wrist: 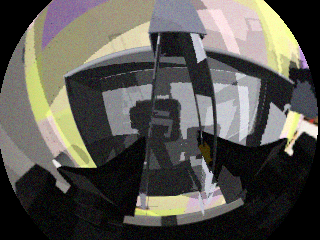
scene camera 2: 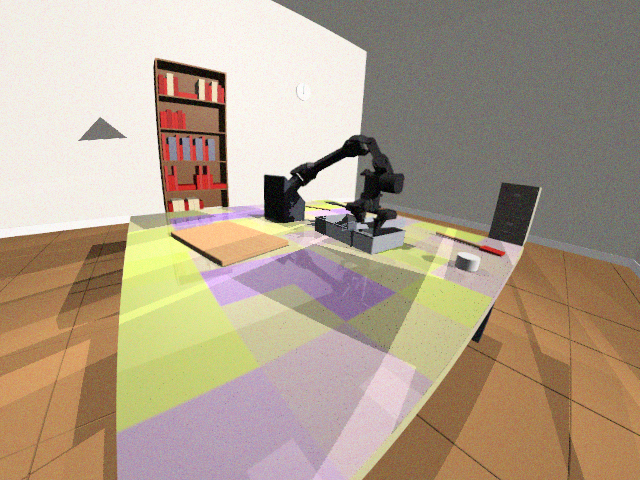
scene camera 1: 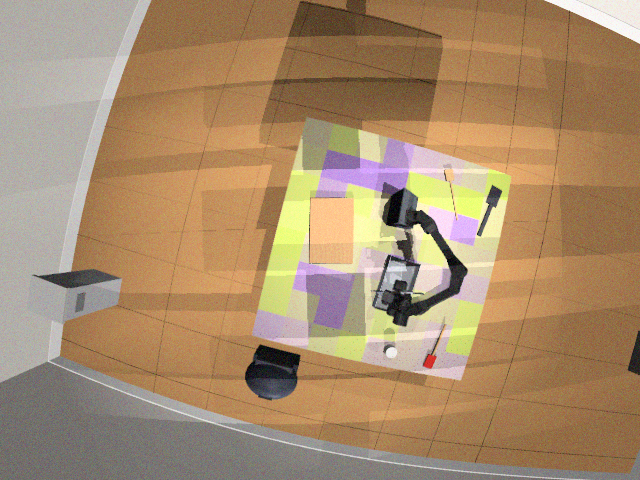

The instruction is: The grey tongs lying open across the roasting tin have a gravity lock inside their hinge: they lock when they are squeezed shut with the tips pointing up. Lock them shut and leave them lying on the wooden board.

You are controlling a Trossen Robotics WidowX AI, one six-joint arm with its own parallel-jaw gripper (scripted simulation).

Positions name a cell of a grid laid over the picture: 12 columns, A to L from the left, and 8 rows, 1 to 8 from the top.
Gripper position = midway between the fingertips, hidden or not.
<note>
In view: my gripper (scene camera 2: G4) and a roasting tin (scene camera 2: H4).
My gripper shows as well in the wrist view (wrist: G5). The roasting tin shows as well in the wrist view (wrist: E4).
</note>
